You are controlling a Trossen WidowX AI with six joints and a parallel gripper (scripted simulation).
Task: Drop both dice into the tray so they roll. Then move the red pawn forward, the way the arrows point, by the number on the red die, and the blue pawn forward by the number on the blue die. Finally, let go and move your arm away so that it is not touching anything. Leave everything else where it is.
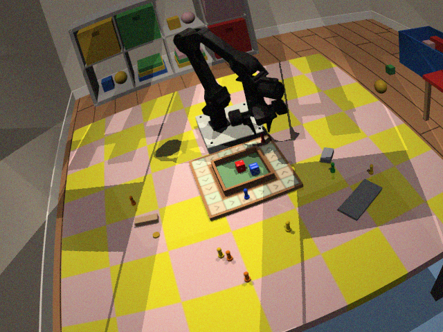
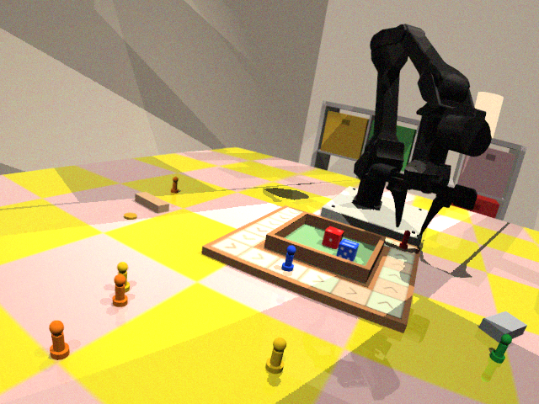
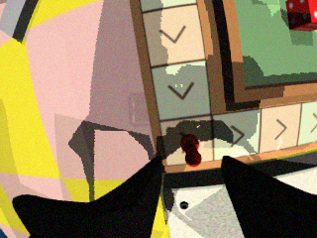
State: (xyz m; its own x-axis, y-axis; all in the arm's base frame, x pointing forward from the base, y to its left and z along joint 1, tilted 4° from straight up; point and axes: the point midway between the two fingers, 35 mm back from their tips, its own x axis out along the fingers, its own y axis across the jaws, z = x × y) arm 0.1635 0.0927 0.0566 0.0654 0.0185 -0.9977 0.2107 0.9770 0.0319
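Right now my gripper tip is 2 cm above the red pawn. Round my gripper tip: green pawn (25 cm ahead, 12 cm to the left, 3 cm below); then blue pawn (21 cm ahead, 15 cm to the right, 2 cm below); then small grey block (18 cm ahead, 14 cm to the left, 4 cm below).
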